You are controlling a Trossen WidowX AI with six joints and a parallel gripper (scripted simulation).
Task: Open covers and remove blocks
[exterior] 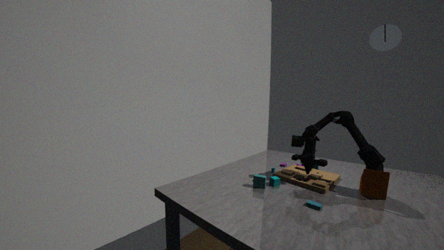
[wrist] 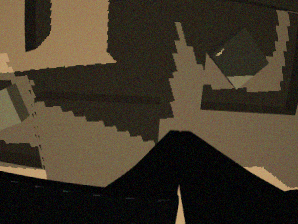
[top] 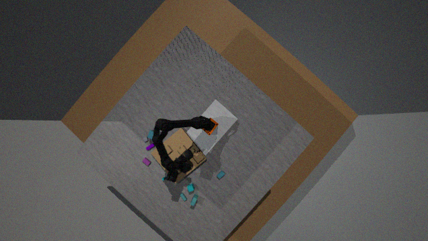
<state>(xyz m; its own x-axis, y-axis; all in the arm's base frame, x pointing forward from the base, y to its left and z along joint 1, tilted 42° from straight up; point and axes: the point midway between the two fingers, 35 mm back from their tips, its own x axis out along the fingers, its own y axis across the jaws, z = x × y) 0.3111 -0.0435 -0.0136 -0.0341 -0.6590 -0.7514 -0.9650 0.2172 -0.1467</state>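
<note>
Now: gripper tip 3 cm to the left of the tan puzzle board, 1 cm short of it and 1 cm above it. Round my gripper tip: flat teal block: 30 cm to the left, 6 cm behind, 3 cm below.
</note>
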